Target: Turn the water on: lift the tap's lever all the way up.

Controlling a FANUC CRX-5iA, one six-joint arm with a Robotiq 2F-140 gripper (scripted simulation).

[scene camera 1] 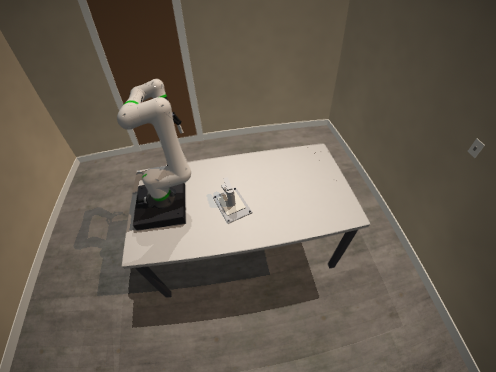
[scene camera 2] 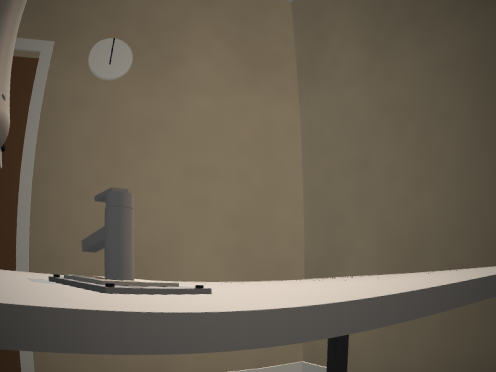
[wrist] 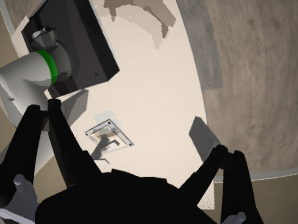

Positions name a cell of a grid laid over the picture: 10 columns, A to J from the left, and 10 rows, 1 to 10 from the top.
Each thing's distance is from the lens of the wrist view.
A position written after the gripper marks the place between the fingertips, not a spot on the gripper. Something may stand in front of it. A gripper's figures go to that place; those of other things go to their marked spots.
gripper (wrist: E6): 20 cm
tap (wrist: D7): 77 cm
